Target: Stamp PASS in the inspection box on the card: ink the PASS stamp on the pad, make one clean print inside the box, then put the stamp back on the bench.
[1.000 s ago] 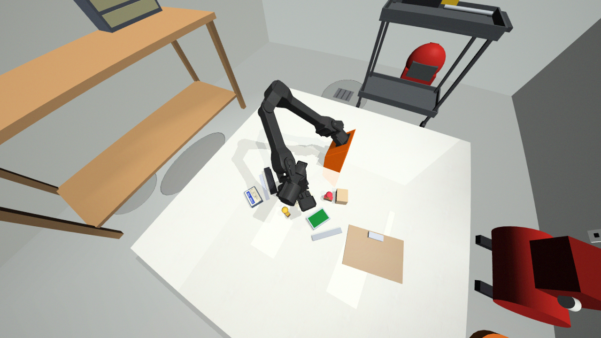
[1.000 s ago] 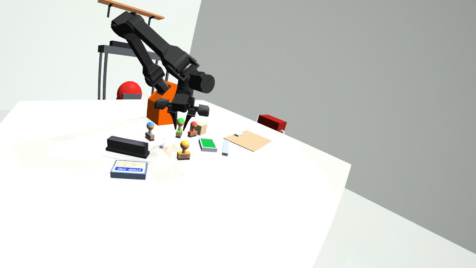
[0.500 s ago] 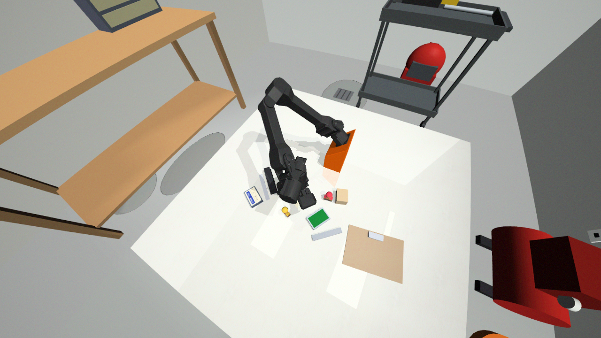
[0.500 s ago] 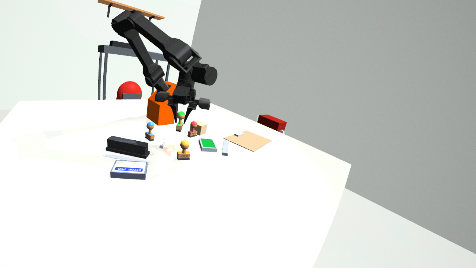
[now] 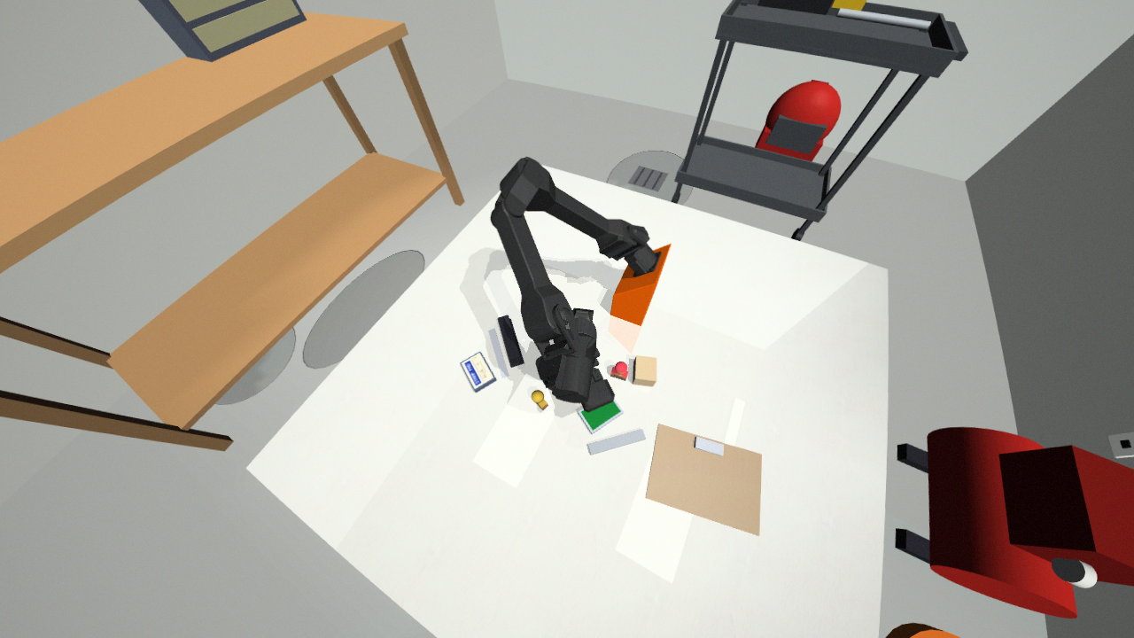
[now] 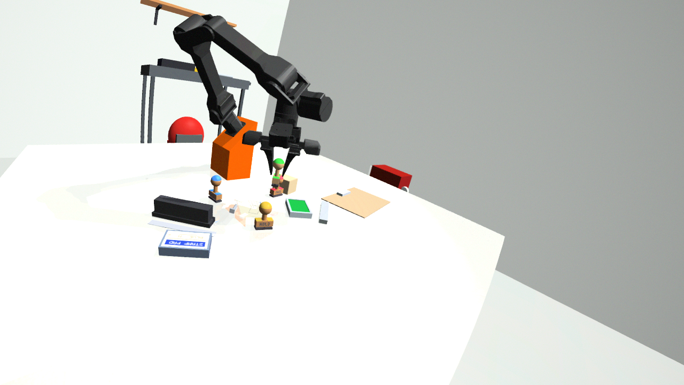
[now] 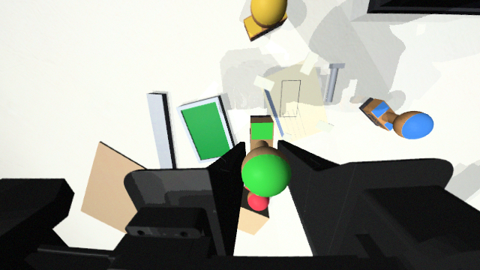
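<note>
My gripper tip is 80 mm short of the grey bar, 120 mm to the right of it and 90 mm above it. Round my gripper tip: cream card (30 mm behind, 40 mm to the right, 100 mm below); green ink pad (30 mm ahead, 60 mm to the left, 90 mm below); green stamp (right at my gripper tip).
</note>
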